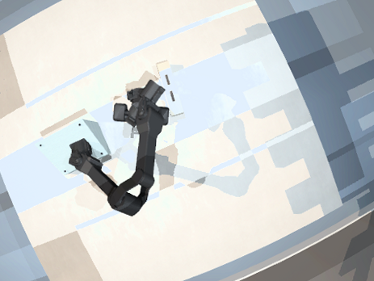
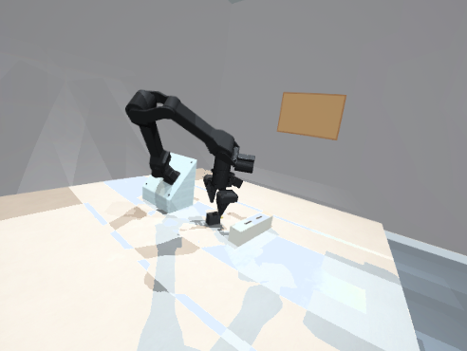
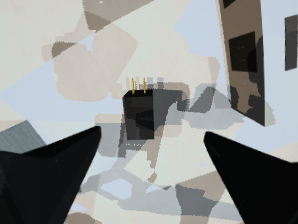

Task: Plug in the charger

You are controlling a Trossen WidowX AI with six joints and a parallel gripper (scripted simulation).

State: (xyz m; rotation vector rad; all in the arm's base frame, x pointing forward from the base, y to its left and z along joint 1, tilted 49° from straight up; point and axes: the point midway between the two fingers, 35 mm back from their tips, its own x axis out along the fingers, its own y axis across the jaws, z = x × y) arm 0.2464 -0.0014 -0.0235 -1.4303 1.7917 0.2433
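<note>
Now: the black two-prong charger 1 cm behind my gripper tip, 2 cm to the left of it and 5 cm below it.
</note>
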